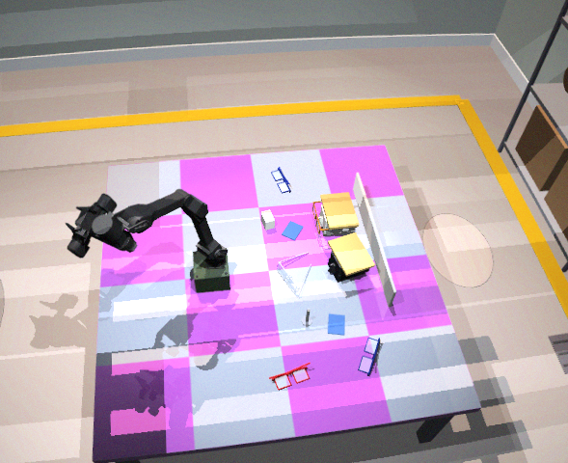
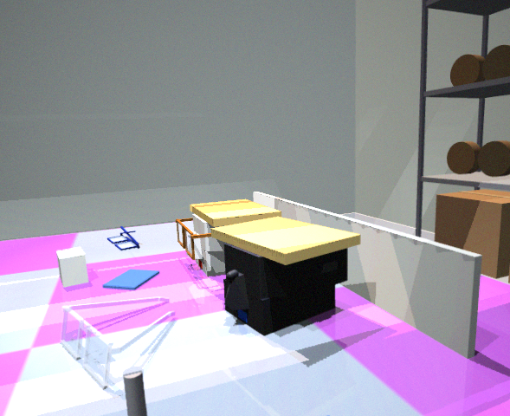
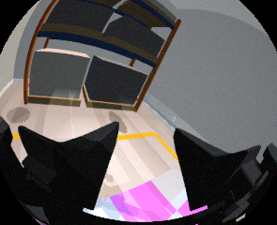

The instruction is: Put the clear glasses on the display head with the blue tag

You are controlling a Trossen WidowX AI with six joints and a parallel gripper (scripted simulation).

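Right now the grey peg is 720 mm ahead of my gripper tip, 80 mm to the right of it and 540 mm below it. From my gripper tip the other things lie so: white cube: 600 mm ahead, 380 mm to the left, 530 mm below; black display head: 880 mm ahead, 130 mm to the left, 500 mm below; white display head: 860 mm ahead, 360 mm to the left, 500 mm below.
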